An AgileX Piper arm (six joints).
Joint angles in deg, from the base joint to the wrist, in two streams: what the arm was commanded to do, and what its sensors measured. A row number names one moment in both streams.
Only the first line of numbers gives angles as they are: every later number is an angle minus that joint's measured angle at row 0.
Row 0, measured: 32.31, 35.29, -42.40, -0.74, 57.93, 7.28
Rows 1 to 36, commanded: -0.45, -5.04, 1.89, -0.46, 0.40, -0.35; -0.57, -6.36, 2.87, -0.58, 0.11, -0.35; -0.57, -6.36, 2.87, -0.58, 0.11, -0.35; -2.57, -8.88, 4.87, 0.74, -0.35, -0.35; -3.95, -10.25, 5.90, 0.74, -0.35, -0.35; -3.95, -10.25, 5.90, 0.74, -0.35, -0.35; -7.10, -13.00, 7.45, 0.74, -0.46, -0.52; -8.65, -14.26, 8.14, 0.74, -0.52, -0.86; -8.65, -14.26, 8.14, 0.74, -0.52, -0.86; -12.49, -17.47, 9.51, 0.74, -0.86, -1.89; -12.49, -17.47, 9.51, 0.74, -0.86, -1.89; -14.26, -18.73, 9.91, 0.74, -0.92, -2.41; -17.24, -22.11, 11.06, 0.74, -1.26, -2.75; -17.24, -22.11, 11.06, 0.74, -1.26, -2.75; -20.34, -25.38, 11.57, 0.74, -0.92, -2.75; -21.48, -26.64, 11.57, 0.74, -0.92, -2.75; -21.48, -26.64, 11.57, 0.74, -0.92, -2.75; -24.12, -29.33, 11.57, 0.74, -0.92, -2.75; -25.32, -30.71, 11.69, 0.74, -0.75, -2.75; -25.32, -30.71, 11.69, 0.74, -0.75, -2.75; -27.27, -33.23, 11.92, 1.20, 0.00, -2.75; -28.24, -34.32, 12.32, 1.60, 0.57, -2.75; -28.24, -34.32, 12.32, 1.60, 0.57, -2.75; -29.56, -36.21, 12.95, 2.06, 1.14, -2.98; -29.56, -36.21, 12.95, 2.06, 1.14, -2.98; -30.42, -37.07, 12.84, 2.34, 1.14, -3.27; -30.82, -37.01, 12.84, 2.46, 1.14, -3.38; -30.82, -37.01, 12.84, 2.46, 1.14, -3.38; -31.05, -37.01, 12.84, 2.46, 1.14, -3.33; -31.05, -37.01, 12.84, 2.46, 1.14, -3.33; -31.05, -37.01, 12.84, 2.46, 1.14, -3.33; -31.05, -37.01, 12.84, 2.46, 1.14, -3.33; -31.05, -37.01, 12.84, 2.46, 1.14, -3.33; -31.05, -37.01, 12.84, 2.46, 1.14, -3.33; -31.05, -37.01, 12.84, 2.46, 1.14, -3.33; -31.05, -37.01, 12.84, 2.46, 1.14, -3.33
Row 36, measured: -30.65, -35.52, 12.72, 2.52, 1.49, -2.64
